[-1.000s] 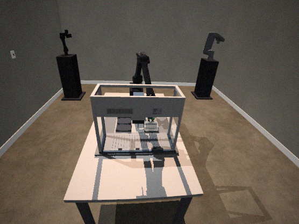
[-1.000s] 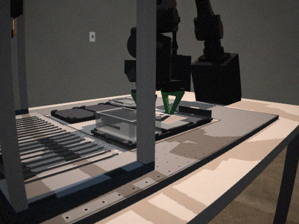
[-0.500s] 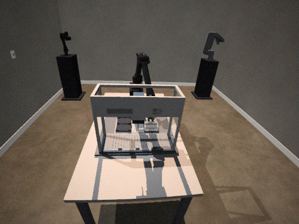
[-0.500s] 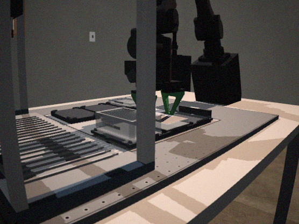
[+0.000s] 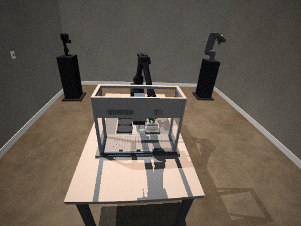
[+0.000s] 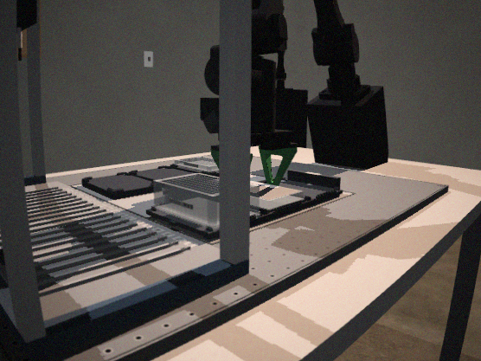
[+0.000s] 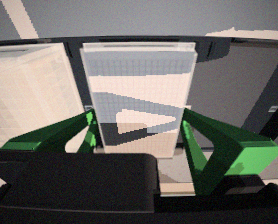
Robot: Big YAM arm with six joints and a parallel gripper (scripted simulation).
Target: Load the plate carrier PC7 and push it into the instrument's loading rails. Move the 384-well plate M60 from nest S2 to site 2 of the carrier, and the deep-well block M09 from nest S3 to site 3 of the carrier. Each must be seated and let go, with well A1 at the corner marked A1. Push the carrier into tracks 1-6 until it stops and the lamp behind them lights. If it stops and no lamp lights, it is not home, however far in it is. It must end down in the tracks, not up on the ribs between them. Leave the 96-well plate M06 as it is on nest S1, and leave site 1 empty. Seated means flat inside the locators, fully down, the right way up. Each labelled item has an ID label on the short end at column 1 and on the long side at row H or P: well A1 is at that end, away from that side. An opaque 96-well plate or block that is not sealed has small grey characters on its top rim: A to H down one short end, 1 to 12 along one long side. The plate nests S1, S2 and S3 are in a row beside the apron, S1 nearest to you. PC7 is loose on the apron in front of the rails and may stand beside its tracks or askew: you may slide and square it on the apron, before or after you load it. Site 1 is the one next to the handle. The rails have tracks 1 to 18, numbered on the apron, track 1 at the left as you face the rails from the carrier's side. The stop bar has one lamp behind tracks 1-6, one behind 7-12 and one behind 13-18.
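Right now my hand is 1 cm above the carrier PC7. From my hand the other things lie so: deep-well block M09: 10 cm ahead; nest S3: 9 cm ahead, 26 cm to the right, 2 cm below; grey frame post: 20 cm ahead, 15 cm to the left, 22 cm above.
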